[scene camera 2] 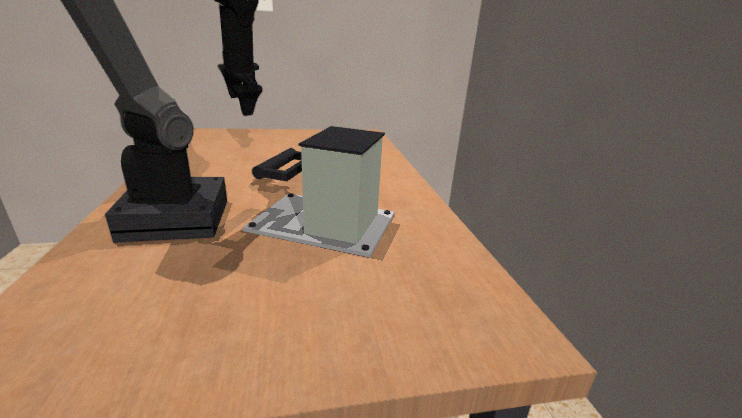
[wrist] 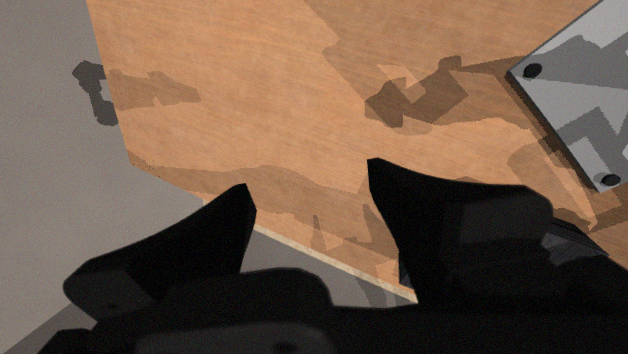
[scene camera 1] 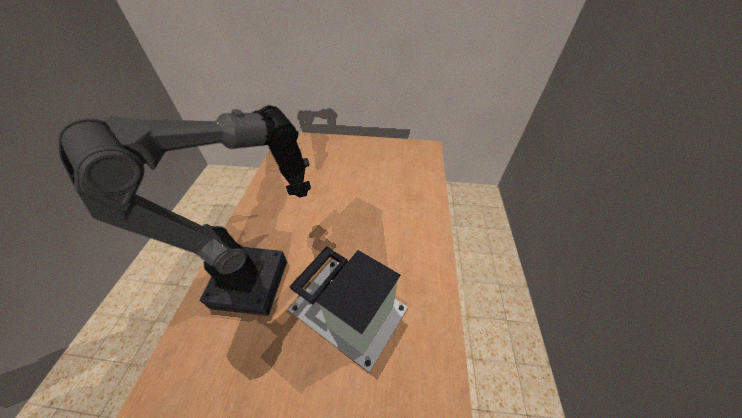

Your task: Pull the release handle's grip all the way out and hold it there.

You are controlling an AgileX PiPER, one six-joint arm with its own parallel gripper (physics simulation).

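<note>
The release handle is a black rectangular loop whose grip bar [scene camera 1: 309, 268] [scene camera 2: 273, 162] faces the robot's base. The loop juts from the side of a pale green box with a black top [scene camera 1: 358, 290] [scene camera 2: 332, 192], level above a grey bolted plate [scene camera 1: 389, 324] [scene camera 2: 378, 233] [wrist: 565, 105]. The loop stands close to the box side; how far its rods extend is hard to tell. My gripper [scene camera 1: 298, 191] [scene camera 2: 248, 111] [wrist: 308, 186] is open and empty. It hangs well above the table, beyond the handle in the scene camera 1 view. The handle does not show in the wrist view.
The robot's black base [scene camera 1: 272, 280] [scene camera 2: 160, 223] stands on the wooden table [scene camera 1: 405, 181] [scene camera 2: 363, 321] beside the plate, on the handle's side. The box rises high from the plate. Walls stand behind the table's far end and at both sides. Arm shadows fall across the table.
</note>
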